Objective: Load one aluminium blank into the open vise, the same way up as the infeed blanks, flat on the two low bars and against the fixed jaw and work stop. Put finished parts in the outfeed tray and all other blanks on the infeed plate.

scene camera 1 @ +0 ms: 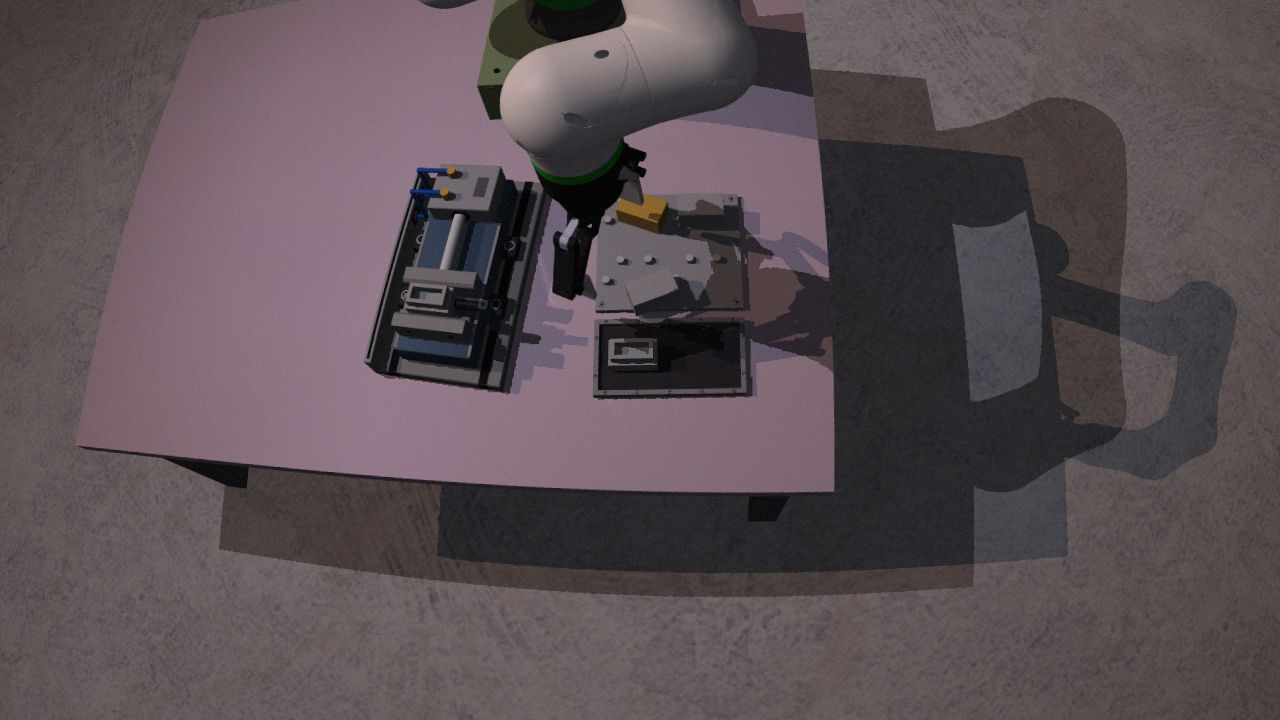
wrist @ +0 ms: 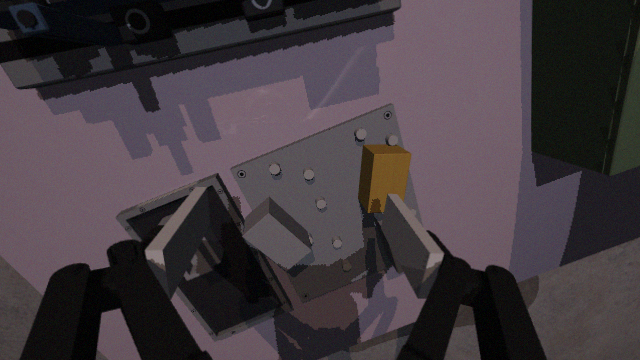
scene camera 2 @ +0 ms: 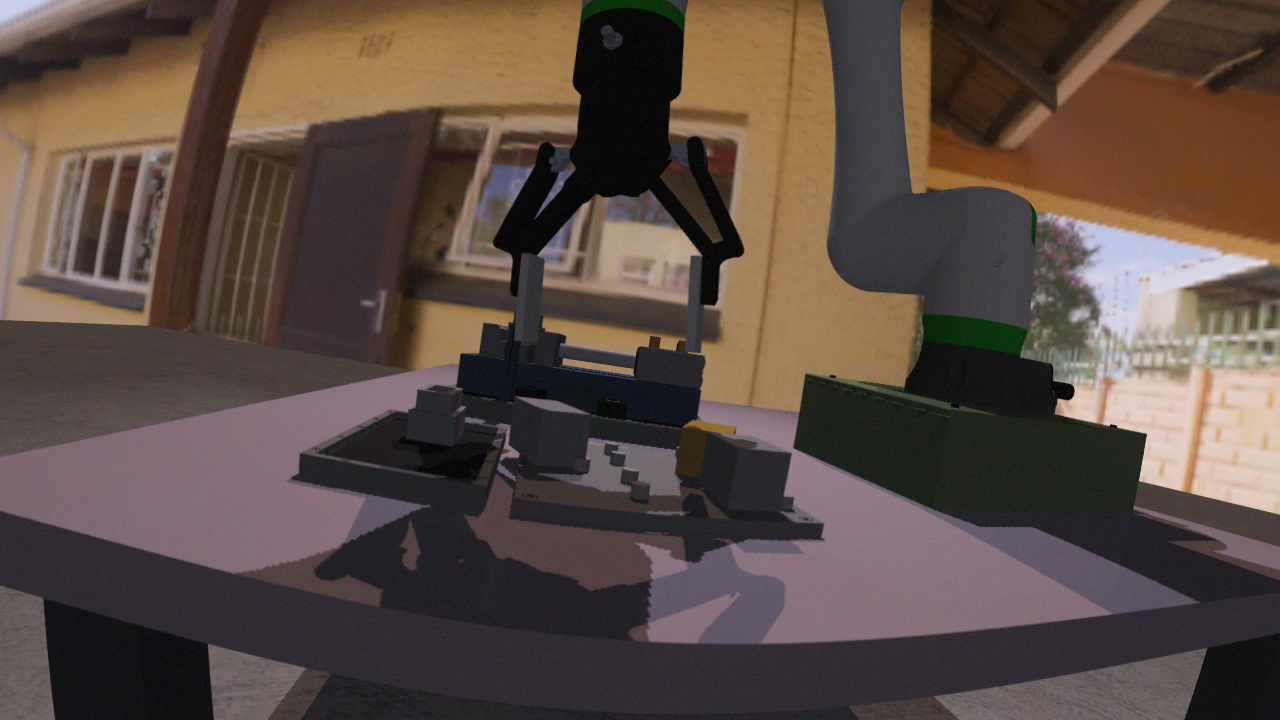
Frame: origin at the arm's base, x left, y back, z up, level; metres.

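Seen in the pictures: gripper, fingertip midpoint: [scene camera 1: 608,245] [wrist: 299,209] [scene camera 2: 605,346]; arm's base at its link origin: [scene camera 1: 573,7] [scene camera 2: 963,400].
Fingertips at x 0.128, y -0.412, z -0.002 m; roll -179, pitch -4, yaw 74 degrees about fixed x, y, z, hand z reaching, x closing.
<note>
Offsets run from my fingertips to a thing's top centre. "*": to the spot under its first point.
My gripper [scene camera 1: 609,240] [scene camera 2: 612,304] [wrist: 299,209] is wide open and empty, above the infeed plate {dx +0.065, dy +0.041, dz -0.081 m} [scene camera 1: 662,246] [scene camera 2: 626,519] [wrist: 325,150]. A grey blank {dx +0.055, dy -0.030, dz -0.045 m} [scene camera 1: 651,291] [scene camera 2: 550,438] [wrist: 277,242] sits turned askew at the plate's tray-side edge; I cannot tell whether it is flat. Another grey blank {dx +0.102, dy +0.097, dz -0.045 m} [scene camera 1: 702,204] [scene camera 2: 750,474] stands at the far corner, hidden behind a finger in the wrist view. In the vise {dx -0.213, dy -0.028, dz +0.010 m} [scene camera 1: 474,237] [scene camera 2: 581,380], a pocketed part {dx -0.212, dy -0.099, dz +0.026 m} [scene camera 1: 426,305] sits between the jaws. A similar pocketed part {dx +0.042, dy -0.113, dz -0.048 m} [scene camera 1: 632,361] [scene camera 2: 435,427] lies in the outfeed tray [scene camera 1: 671,392] [scene camera 2: 384,479] [wrist: 170,195].
A yellow block {dx +0.024, dy +0.086, dz -0.047 m} [scene camera 1: 633,212] [scene camera 2: 691,449] [wrist: 390,172] stands on the infeed plate beside the second grey blank. Several small pins rise from the plate. The green robot base [scene camera 1: 490,85] [scene camera 2: 1029,456] [wrist: 575,100] stands behind. Blue hoses {* dx -0.254, dy +0.082, dz +0.021 m} [scene camera 1: 433,170] rise at the vise's rear.
</note>
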